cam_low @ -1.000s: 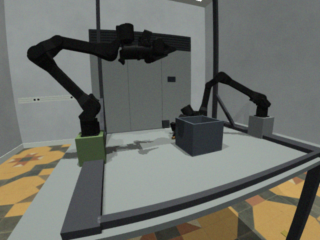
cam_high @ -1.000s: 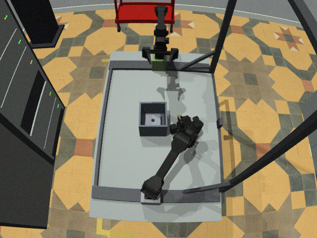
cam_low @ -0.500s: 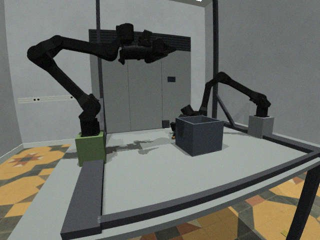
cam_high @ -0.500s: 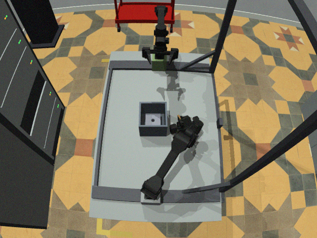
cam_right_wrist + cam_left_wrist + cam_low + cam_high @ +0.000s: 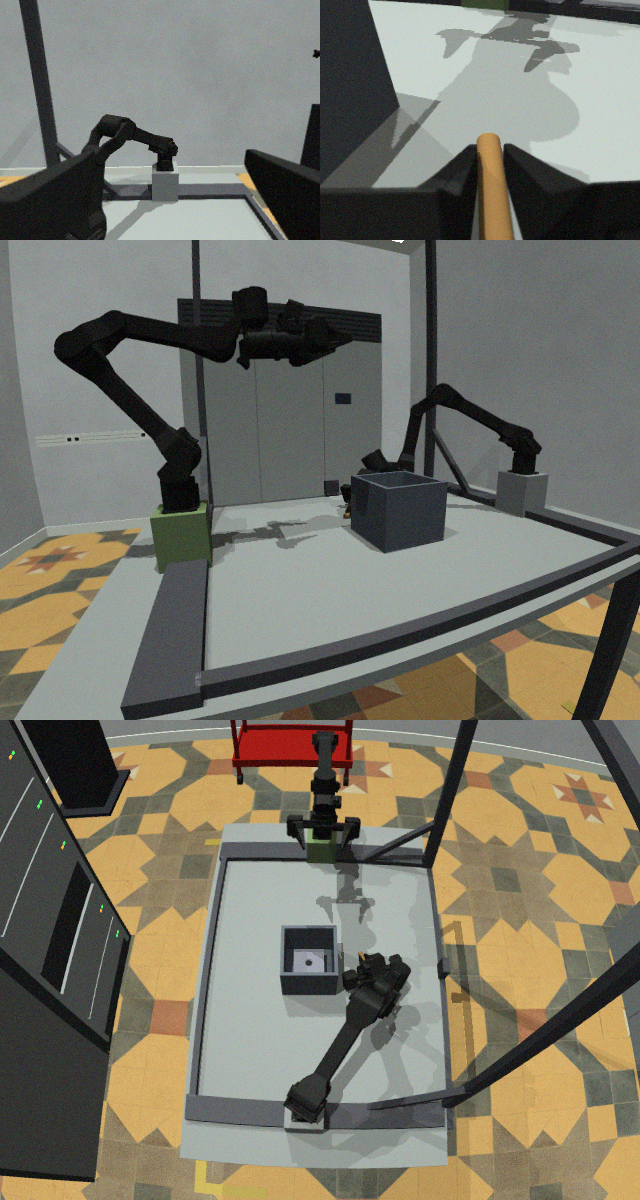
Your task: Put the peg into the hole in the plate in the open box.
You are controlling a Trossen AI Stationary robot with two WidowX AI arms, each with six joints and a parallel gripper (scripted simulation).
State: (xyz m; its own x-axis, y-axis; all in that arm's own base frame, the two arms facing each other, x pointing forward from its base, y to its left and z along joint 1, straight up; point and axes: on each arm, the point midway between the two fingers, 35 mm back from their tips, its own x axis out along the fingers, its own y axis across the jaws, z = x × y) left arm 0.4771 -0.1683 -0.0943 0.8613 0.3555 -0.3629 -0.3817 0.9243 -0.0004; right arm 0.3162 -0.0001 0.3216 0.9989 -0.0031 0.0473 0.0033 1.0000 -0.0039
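The peg lies 2 cm below my left hand. The rest, counted from my left hand: light plate (17 cm ahead, 3 cm to the left, 2 cm above).
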